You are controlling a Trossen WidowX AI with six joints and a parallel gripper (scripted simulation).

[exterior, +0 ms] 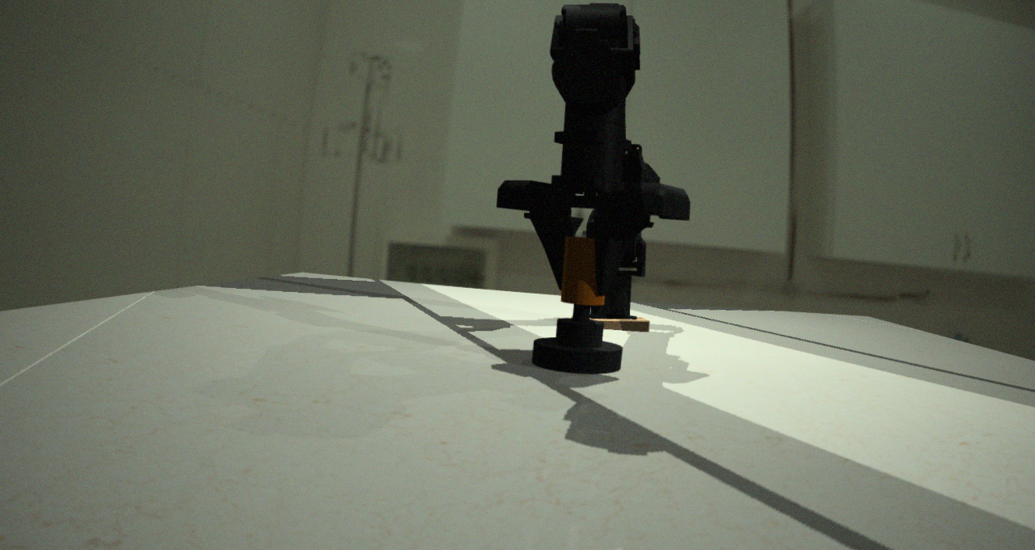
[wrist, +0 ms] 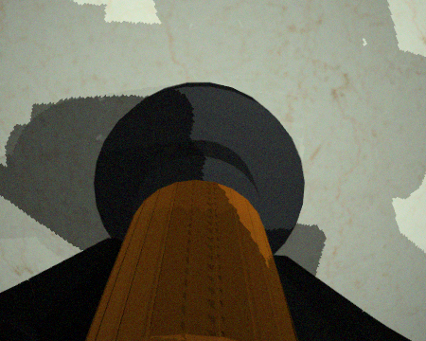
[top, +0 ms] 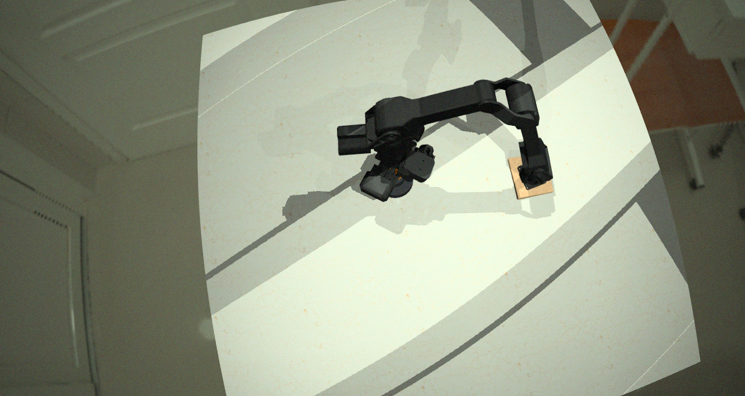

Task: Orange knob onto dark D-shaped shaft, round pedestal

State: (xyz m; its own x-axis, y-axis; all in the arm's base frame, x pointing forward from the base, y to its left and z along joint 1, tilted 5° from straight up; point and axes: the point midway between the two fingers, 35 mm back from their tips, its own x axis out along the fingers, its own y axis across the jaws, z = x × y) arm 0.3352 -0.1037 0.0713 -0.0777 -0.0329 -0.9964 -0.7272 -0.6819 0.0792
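The orange knob lies 2 cm above my gripper tip. Round my gripper tip: pedestal 4 cm below.
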